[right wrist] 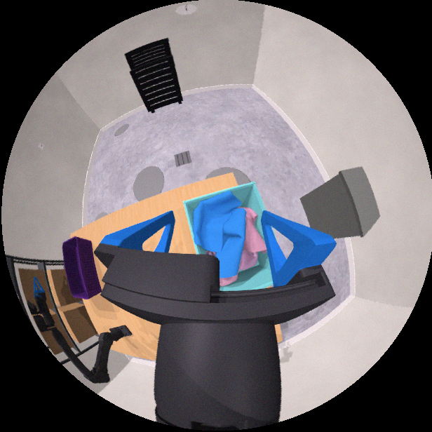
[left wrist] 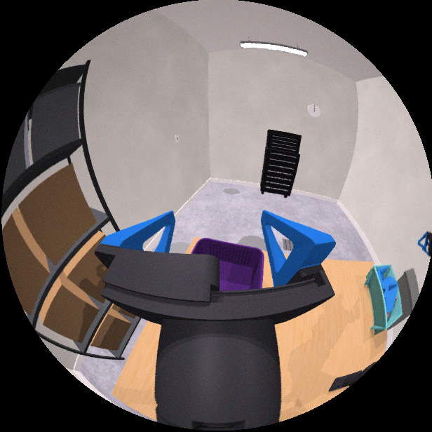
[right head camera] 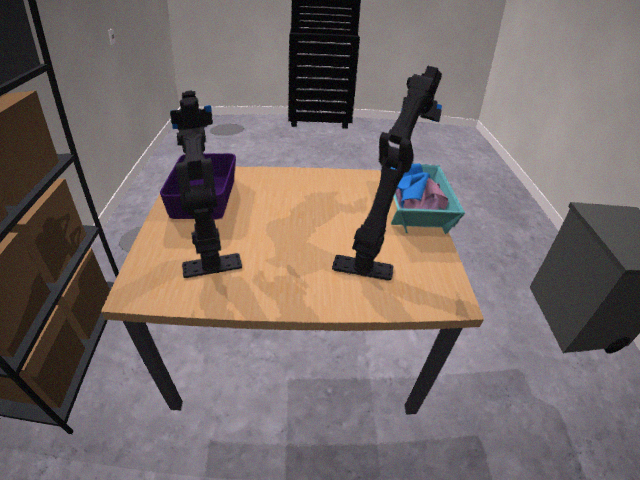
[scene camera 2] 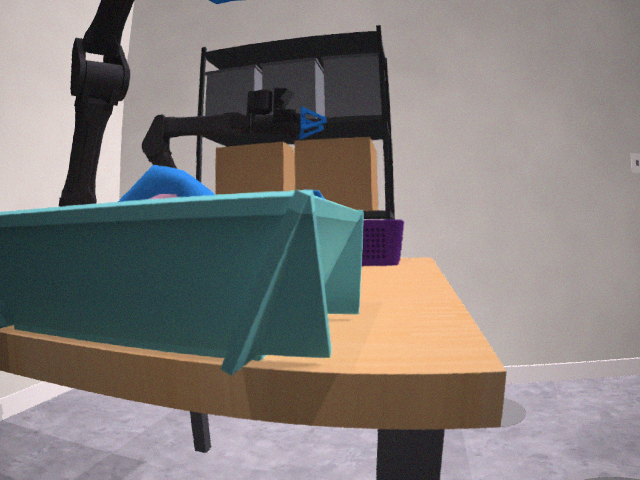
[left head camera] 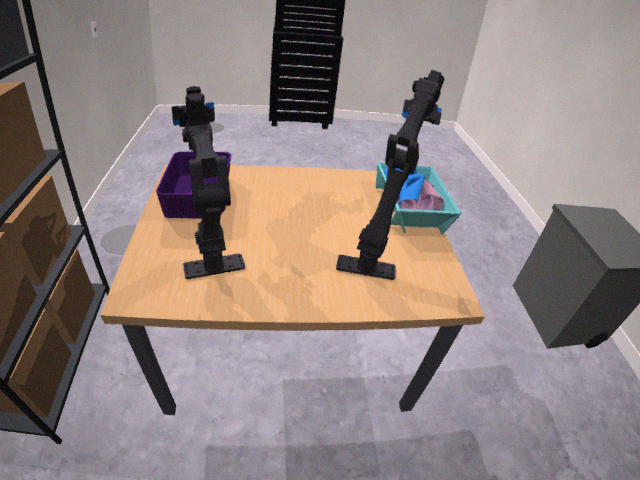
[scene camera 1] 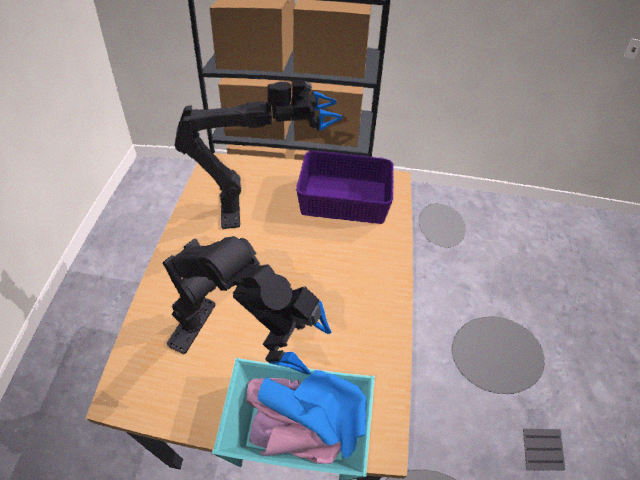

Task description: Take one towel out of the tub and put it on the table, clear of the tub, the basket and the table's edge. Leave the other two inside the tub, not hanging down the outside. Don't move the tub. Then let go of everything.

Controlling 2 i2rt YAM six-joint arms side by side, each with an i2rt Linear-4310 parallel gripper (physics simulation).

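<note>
The teal tub (left head camera: 423, 218) (right head camera: 429, 219) (scene camera 2: 155, 279) stands at the table's right in the head views. A blue towel (right head camera: 413, 187) (scene camera 1: 330, 403) (right wrist: 217, 225) lies crumpled on top inside it, bulging above the rim in scene camera 2. A pink towel (right head camera: 431, 195) (scene camera 1: 299, 445) (right wrist: 255, 232) lies partly under it. A mauve fold (scene camera 1: 263, 428) shows beside the pink; where one towel ends is unclear. My right gripper (scene camera 1: 319, 352) (right wrist: 217, 215) is open and empty, high above the tub's side, tilted down. My left gripper (scene camera 1: 340, 110) (left wrist: 217, 215) is open and empty, high near the basket.
The purple basket (left head camera: 178, 206) (right head camera: 175, 206) (scene camera 1: 341, 207) stands at the table's far left in the head views. The wooden table (left head camera: 289, 289) carries both arm bases between tub and basket. The tub stands close to the table's side edge. A grey bin (left head camera: 568, 268) stands on the floor at the right.
</note>
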